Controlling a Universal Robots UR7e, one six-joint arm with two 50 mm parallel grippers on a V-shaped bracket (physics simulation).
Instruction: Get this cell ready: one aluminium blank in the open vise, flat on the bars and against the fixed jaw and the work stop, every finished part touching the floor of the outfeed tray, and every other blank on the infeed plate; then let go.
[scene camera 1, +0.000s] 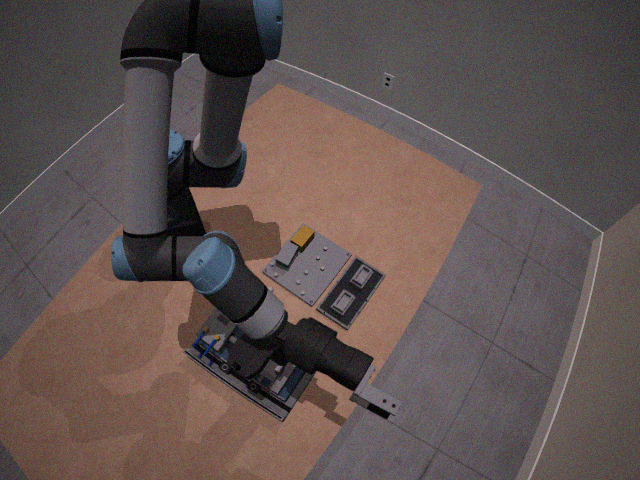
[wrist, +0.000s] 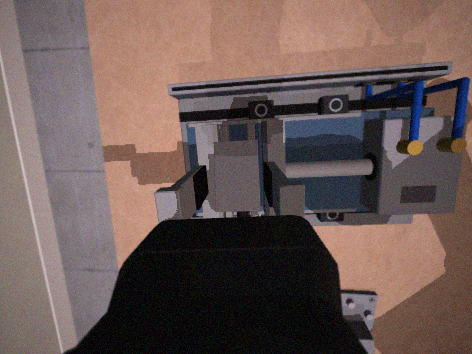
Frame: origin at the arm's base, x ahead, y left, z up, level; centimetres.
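Seen in the pictures: hand at its tool point: (scene camera 1: 270, 364) (wrist: 234, 183).
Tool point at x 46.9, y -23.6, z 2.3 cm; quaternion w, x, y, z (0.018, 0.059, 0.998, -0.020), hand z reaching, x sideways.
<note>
A point is followed by its place in that frame.
In the wrist view my gripper (wrist: 235, 189) @(y -23.6, x 46.9, z 2.3 cm) is open, its fingers on both sides of a grey aluminium blank (wrist: 235, 172) @(y -23.8, x 47.1, z -1.4 cm) with narrow gaps. The blank lies in the open vise (wrist: 311, 96) (scene camera 1: 238, 386) @(y -30.9, x 40.2, z -11.6 cm), over the bars, between the pale left jaw and the right jaw (wrist: 274, 142). Its seating on the bars and against the work stop is hard to tell. In the scene view the arm hides the fingers and the blank. The infeed plate (scene camera 1: 330, 258) @(y 11.7, x 45.8, z -12.9 cm) bears a grey block (scene camera 1: 286, 255) @(y 5.5, x 35.5, z -8.7 cm) and a yellow block (scene camera 1: 302, 237) @(y 12.5, x 36.8, z -9.2 cm). Two finished parts (scene camera 1: 362, 276) @(y 9.6, x 56.0, z -10.9 cm) (scene camera 1: 342, 302) @(y 0.6, x 54.1, z -10.9 cm) lie in the black outfeed tray (scene camera 1: 349, 326) @(y -4.2, x 58.3, z -12.4 cm).
The vise's rod (wrist: 330, 167) @(y -22.2, x 38.2, z -5.1 cm) runs to a grey housing (wrist: 422, 172) @(y -20.6, x 30.5, z -4.0 cm) with blue hoses (wrist: 416, 110) @(y -26.2, x 31.9, z -2.7 cm) and brass fittings. A pinned plate corner (wrist: 359, 301) @(y 0.8, x 33.2, z -12.8 cm) shows at the bottom of the wrist view. A pale bracket end (scene camera 1: 376, 398) sticks out from the wrist beyond the mat's edge.
</note>
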